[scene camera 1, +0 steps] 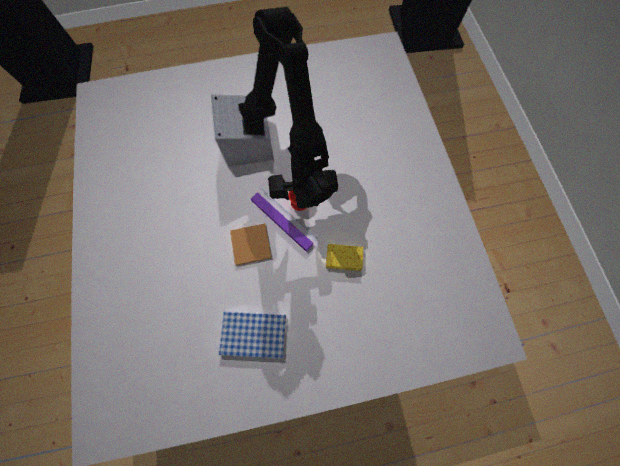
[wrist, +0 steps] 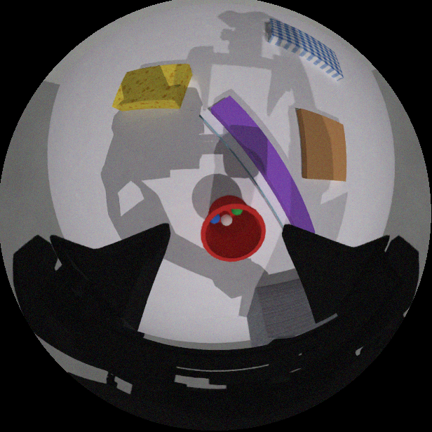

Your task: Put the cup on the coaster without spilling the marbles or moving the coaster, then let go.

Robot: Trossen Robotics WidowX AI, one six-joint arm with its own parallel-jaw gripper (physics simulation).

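Frame: origin at the arm's base, x ahead, y left, z up, level; centimetres.
Where they show: arm's base at its link origin: [scene camera 1: 253, 126].
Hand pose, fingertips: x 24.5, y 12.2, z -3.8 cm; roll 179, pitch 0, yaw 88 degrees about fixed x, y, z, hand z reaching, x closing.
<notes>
Things, the pixels of their top centre, and the offset from my fingertips.
- red cup at its top centre: [scene camera 1: 299, 194] dx -2.4, dy -0.9, dz -3.3 cm
- flat orange-brown square coaster at its top centre: [scene camera 1: 250, 243] dx +9.6, dy -18.3, dz -8.5 cm
- purple bar at its top centre: [scene camera 1: 283, 218] dx +2.9, dy -7.0, dz -7.7 cm
- yellow sponge at its top centre: [scene camera 1: 345, 256] dx +18.3, dy +10.2, dz -6.8 cm
- blue-checked block at its top centre: [scene camera 1: 252, 334] dx +37.0, dy -19.9, dz -7.3 cm
The red cup [scene camera 1: 295, 201] [wrist: 233, 245] stands upright on the white surface, partly hidden under the arm in the scene view. A blue marble [wrist: 215, 219], a white marble [wrist: 226, 220] and a green marble [wrist: 237, 211] lie inside it. My gripper [scene camera 1: 302, 192] [wrist: 228, 230] is open and points down. In the wrist view the cup's rim shows between the two spread fingertips, without touching either; their height relative to the rim is hard to tell. The flat orange-brown square coaster [scene camera 1: 250, 244] [wrist: 322, 145] lies across the purple bar from the cup.
The purple bar [scene camera 1: 282, 221] [wrist: 270, 160] lies diagonally between cup and coaster, with a thin clear edge along its cup side. A yellow sponge [scene camera 1: 344, 257] [wrist: 152, 87], a blue-checked block [scene camera 1: 253, 334] [wrist: 306, 47] and a grey block [scene camera 1: 228, 117] [wrist: 285, 310] stand around.
</notes>
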